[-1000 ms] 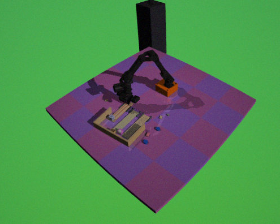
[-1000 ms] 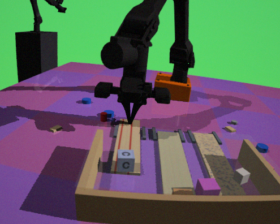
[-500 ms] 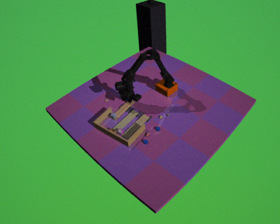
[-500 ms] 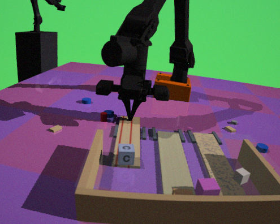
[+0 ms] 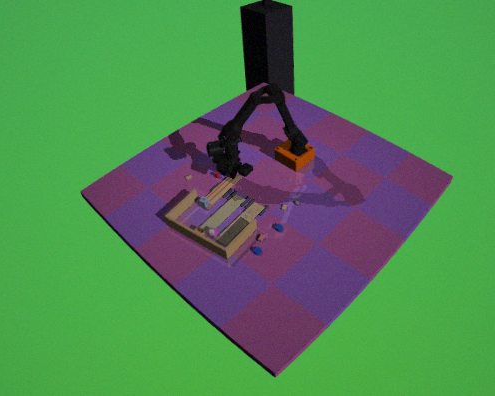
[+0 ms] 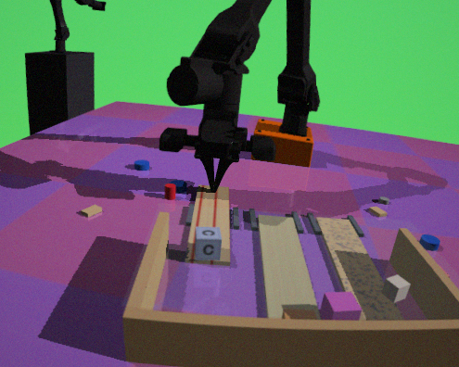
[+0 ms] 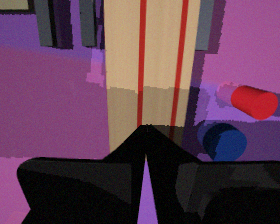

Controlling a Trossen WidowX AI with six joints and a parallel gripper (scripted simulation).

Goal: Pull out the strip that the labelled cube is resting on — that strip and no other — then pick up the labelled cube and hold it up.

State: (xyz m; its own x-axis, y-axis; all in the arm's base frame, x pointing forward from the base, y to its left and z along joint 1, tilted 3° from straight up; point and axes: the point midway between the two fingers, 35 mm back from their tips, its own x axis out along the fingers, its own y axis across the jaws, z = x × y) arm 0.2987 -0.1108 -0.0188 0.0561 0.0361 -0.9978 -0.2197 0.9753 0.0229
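The red-lined strip is 90 mm ahead of my gripper tip and 20 mm to the left of it. The rest, counted from my gripper tip: grey cube 300 mm ahead, 240 mm to the left, 70 mm above.
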